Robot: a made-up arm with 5 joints. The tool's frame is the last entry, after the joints. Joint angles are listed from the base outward. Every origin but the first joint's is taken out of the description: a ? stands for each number. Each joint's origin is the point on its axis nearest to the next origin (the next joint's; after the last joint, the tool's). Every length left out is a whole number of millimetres.
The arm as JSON. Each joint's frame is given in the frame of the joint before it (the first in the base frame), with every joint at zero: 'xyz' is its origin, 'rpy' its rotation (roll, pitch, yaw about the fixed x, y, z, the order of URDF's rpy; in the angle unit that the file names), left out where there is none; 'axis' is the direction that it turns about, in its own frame. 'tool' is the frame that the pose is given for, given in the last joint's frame.
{
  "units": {
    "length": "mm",
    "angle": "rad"
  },
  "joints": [
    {
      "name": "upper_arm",
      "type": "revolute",
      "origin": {
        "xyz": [
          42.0,
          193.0,
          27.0
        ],
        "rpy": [
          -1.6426,
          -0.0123,
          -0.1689
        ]
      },
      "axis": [
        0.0,
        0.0,
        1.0
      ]
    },
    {
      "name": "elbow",
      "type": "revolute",
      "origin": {
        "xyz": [
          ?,
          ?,
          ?
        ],
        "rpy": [
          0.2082,
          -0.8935,
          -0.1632
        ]
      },
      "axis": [
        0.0,
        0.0,
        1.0
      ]
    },
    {
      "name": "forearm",
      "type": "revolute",
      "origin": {
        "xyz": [
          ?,
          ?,
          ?
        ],
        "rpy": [
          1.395,
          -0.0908,
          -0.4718
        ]
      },
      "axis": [
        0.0,
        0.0,
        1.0
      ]
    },
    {
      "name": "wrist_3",
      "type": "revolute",
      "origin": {
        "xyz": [
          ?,
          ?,
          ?
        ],
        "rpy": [
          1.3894,
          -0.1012,
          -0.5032
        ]
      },
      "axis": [
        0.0,
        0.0,
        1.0
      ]
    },
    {
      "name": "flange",
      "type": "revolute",
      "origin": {
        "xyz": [
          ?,
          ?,
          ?
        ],
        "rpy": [
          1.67,
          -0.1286,
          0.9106
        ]
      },
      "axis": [
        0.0,
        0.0,
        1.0
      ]
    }
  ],
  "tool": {
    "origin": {
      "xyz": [
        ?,
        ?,
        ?
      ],
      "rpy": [
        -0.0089,
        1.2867,
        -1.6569
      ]
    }
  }
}
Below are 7 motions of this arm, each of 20 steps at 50 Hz.
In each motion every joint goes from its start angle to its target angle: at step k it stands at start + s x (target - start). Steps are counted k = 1, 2, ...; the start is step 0. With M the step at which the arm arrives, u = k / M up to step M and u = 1 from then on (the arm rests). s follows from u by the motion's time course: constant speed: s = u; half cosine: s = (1 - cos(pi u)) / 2; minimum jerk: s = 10 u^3 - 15 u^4 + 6 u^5.
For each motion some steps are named. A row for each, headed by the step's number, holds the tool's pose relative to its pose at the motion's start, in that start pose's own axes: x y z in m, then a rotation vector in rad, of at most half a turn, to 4 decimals.
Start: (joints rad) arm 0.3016 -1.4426 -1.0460 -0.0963 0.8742
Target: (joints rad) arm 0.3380 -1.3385 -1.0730 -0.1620 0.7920
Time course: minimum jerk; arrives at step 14
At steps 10, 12, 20:
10: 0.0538 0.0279 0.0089 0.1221 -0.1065 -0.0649
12: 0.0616 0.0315 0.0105 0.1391 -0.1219 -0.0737
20: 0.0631 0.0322 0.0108 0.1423 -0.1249 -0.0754

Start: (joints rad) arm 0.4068 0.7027 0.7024 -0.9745 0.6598
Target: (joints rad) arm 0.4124 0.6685 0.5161 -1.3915 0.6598
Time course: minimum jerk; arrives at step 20
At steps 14, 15, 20:
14: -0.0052 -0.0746 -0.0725 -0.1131 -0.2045 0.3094
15: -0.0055 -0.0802 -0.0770 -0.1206 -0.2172 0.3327
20: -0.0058 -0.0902 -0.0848 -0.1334 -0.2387 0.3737

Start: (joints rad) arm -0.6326 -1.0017 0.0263 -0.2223 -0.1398
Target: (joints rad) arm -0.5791 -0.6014 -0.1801 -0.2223 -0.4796
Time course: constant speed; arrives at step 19
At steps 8, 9, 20:
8: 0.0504 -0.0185 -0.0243 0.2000 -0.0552 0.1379
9: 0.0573 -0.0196 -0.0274 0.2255 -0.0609 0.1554
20: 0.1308 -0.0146 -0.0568 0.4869 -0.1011 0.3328

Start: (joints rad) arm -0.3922 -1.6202 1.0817 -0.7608 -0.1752
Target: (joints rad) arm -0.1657 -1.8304 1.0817 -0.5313 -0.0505
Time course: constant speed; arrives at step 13
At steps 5, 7, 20:
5: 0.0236 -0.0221 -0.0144 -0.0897 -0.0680 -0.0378
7: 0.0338 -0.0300 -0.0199 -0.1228 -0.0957 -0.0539
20: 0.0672 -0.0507 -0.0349 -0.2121 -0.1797 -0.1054

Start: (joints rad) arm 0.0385 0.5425 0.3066 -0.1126 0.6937
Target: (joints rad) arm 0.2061 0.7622 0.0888 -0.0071 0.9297
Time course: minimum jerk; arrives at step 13
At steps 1, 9, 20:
1: 0.0000 -0.0004 -0.0004 -0.0014 -0.0008 0.0010
9: 0.0214 -0.0686 -0.0709 -0.2615 -0.1775 0.1883
20: 0.0303 -0.0793 -0.0829 -0.3103 -0.2194 0.2209

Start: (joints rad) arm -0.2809 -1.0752 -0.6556 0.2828 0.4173
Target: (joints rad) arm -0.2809 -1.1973 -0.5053 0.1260 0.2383
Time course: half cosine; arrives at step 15
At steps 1, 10, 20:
1: -0.0009 -0.0004 0.0003 0.0014 0.0010 0.0010
10: -0.0584 -0.0282 0.0251 0.1040 0.0790 0.0606
20: -0.0767 -0.0363 0.0353 0.1412 0.1090 0.0762

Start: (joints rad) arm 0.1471 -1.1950 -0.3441 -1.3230 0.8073
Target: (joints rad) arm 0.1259 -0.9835 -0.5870 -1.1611 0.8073
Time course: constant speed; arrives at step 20
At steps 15, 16, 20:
15: 0.0027 -0.0503 -0.0855 -0.1584 -0.0384 -0.0245
16: 0.0037 -0.0540 -0.0911 -0.1692 -0.0413 -0.0275
20: 0.0090 -0.0697 -0.1132 -0.2124 -0.0531 -0.0414

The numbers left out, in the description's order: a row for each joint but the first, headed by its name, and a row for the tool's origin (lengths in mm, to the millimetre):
elbow: -56.0 -31.0 0.0
forearm: 21.0 -9.0 0.0
wrist_3: -203.0 -575.0 0.0
flange: 14.0 -41.0 0.0
tool: -14.0 -22.0 0.0

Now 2 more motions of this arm.
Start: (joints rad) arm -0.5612 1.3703 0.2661 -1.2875 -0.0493
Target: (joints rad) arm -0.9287 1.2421 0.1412 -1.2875 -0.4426
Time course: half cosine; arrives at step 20
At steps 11, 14, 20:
11: 0.0132 -0.1320 -0.0117 -0.0672 -0.0462 -0.1723
14: 0.0135 -0.1798 -0.0061 -0.0902 -0.0734 -0.2366
20: 0.0114 -0.2239 0.0038 -0.1111 -0.1045 -0.2973

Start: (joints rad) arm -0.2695 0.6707 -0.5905 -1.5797 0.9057
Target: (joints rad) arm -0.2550 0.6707 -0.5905 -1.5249 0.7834
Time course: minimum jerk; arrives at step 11
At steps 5, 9, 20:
5: 0.0001 -0.0005 0.0002 0.0484 0.0128 -0.0258
9: 0.0001 -0.0012 0.0005 0.1110 0.0286 -0.0602
20: 0.0001 -0.0012 0.0005 0.1162 0.0299 -0.0631

